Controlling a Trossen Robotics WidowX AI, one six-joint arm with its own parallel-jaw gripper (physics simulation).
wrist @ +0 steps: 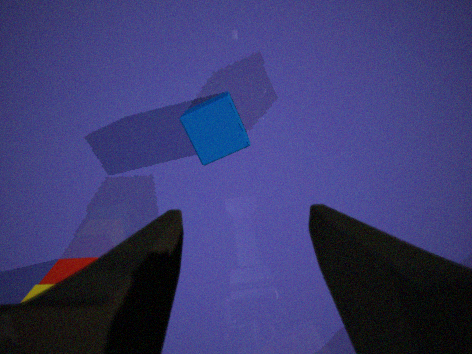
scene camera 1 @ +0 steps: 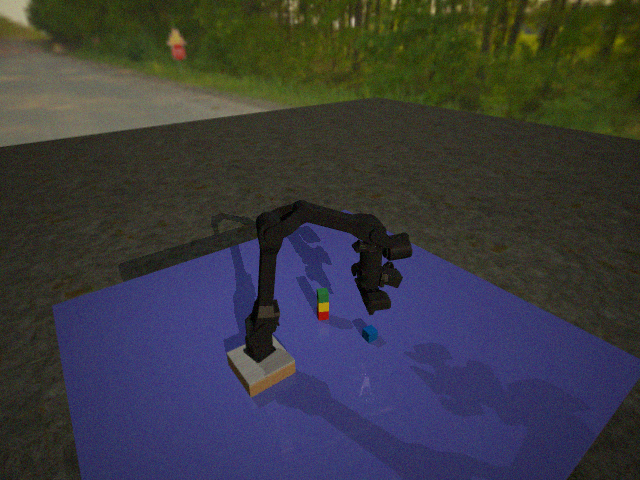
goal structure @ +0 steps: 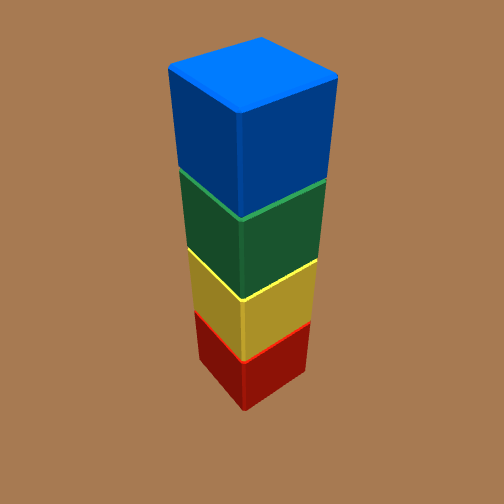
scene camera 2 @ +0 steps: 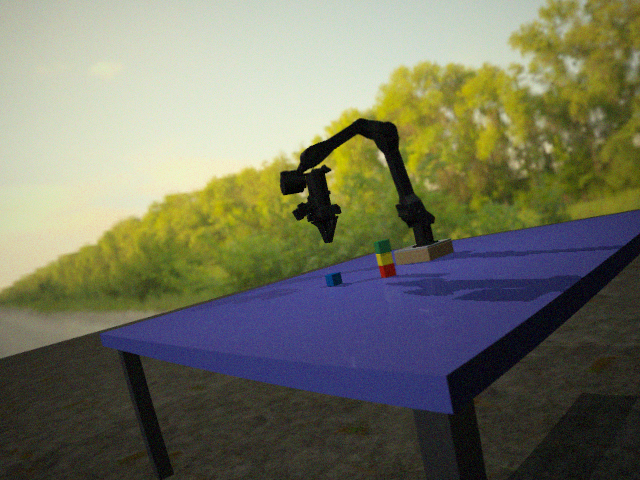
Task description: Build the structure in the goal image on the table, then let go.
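A blue cube lies alone on the table. A green cube is on top of a yellow cube, which sits on a red cube. This upright stack stands between the blue cube and the arm's base. My gripper points down, open and empty, above the table near the blue cube. In the wrist view the blue cube shows beyond the fingertips, turned at an angle, and the left finger partly hides the stack.
The arm stands on a wooden base block on the blue table. The stack is close to the base block's side. Shadows of the arm fall across the table.
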